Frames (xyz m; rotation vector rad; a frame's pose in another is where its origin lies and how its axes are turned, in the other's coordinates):
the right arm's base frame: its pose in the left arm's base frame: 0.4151 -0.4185 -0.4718 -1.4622 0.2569 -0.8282
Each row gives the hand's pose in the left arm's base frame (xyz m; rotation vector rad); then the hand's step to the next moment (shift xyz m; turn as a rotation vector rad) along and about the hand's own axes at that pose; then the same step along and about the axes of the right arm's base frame.
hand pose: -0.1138 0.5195 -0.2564 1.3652 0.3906 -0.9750
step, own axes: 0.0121 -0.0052 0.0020 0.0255 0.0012 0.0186
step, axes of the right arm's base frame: 0.0014 0.0124 -0.0045 0.0192 0.0193 -0.0160
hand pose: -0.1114 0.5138 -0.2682 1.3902 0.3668 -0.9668
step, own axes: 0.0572 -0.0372 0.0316 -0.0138 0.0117 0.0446
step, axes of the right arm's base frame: 0.0065 0.0592 -0.0459 0.0231 -0.0255 -0.0336
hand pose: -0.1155 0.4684 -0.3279 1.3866 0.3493 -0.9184
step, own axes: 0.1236 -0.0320 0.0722 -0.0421 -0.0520 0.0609
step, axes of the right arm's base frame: 0.0605 0.1101 -0.0757 -0.0318 -0.0294 -0.0794
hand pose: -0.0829 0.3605 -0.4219 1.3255 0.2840 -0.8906
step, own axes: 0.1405 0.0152 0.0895 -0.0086 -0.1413 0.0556
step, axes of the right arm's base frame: 0.1223 0.0922 -0.0672 -0.0831 0.0395 -0.1211
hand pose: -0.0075 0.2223 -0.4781 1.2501 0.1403 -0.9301
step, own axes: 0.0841 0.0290 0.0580 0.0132 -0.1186 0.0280
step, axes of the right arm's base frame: 0.0930 0.0313 -0.0405 -0.0647 0.0564 -0.0875
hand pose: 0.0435 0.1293 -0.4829 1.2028 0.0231 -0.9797
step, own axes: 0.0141 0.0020 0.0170 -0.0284 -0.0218 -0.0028
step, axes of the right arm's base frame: 0.0158 0.0015 -0.0155 -0.0346 -0.0085 -0.0043
